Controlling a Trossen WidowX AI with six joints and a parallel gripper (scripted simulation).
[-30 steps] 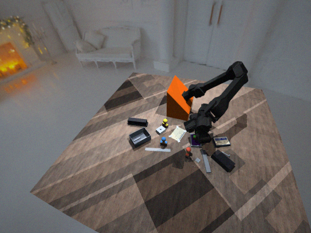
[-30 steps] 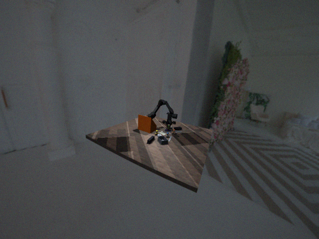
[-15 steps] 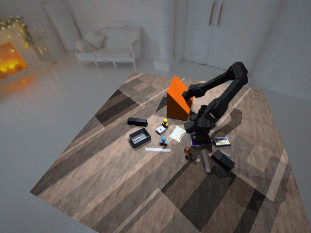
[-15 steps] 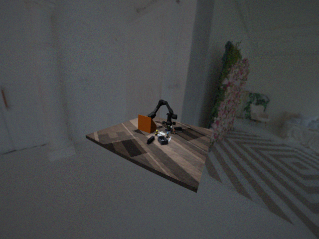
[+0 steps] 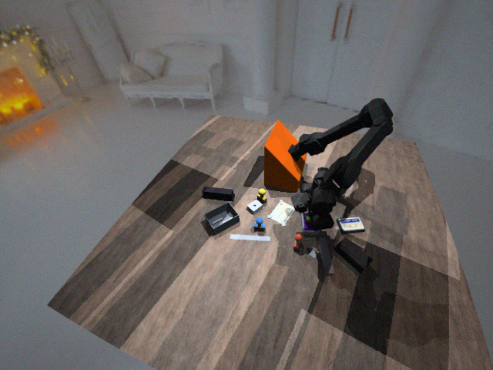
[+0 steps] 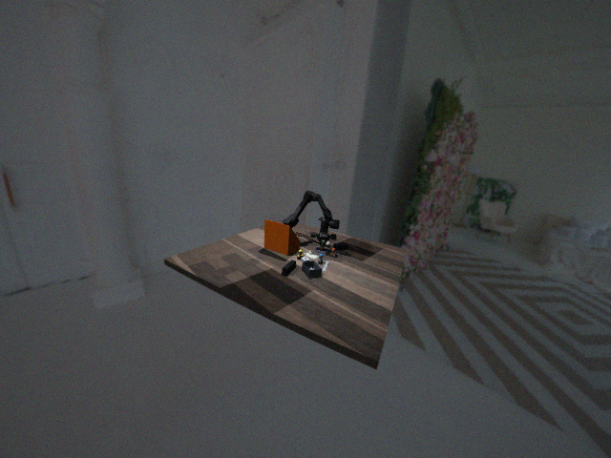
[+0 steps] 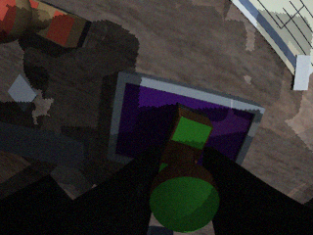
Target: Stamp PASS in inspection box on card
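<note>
The green-knobbed stamp lies right at my gripper tip. Also, from my gripper tip: cream card: 1 cm behind, 12 cm to the right, 4 cm below; then ink pad: 3 cm below; then red-knobbed stamp: 11 cm ahead, 2 cm to the right, 2 cm below.
</note>
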